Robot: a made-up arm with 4 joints.
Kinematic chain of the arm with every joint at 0, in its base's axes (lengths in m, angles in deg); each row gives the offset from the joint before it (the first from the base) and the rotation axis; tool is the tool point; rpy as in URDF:
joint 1: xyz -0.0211 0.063 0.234 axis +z
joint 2: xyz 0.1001 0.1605 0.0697 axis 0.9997 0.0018 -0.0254
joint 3: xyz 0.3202 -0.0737 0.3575 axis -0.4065 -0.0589 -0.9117
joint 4: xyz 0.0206 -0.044 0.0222 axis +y
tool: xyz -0.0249 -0.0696 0.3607 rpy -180 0 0
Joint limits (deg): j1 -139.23..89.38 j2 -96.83..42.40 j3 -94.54..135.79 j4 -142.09..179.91
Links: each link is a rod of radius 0.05 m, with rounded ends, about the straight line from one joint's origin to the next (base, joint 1, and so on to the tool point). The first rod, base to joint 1, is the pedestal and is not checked.
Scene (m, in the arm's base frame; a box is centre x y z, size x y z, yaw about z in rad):
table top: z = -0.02
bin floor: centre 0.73 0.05 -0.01 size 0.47 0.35 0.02 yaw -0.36
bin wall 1: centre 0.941 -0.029 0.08 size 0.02 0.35 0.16 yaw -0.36
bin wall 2: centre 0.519 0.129 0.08 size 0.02 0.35 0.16 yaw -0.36
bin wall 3: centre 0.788 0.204 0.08 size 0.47 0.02 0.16 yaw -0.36
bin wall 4: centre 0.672 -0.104 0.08 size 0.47 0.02 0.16 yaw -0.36
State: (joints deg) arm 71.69 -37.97 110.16 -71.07
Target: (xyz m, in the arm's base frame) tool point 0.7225 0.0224 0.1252
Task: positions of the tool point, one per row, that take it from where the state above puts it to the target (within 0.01 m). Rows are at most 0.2 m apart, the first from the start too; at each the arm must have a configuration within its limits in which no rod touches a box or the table.
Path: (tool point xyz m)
1: -0.2898 0.7198 0.3578
2: -0.1186 0.7707 0.3542
3: 0.0613 0.7773 0.3510
4: 0.2382 0.7385 0.3481
5: 0.4009 0.6561 0.3455
6: 0.5386 0.5352 0.3434
7: 0.6424 0.3827 0.3416
8: 0.7052 0.2081 0.3403
9: 0.7225 0.0224 0.3393
10: 0.7326 0.0319 0.2650
11: 0.7321 0.0320 0.1927
12: 0.7225 0.0224 0.1252

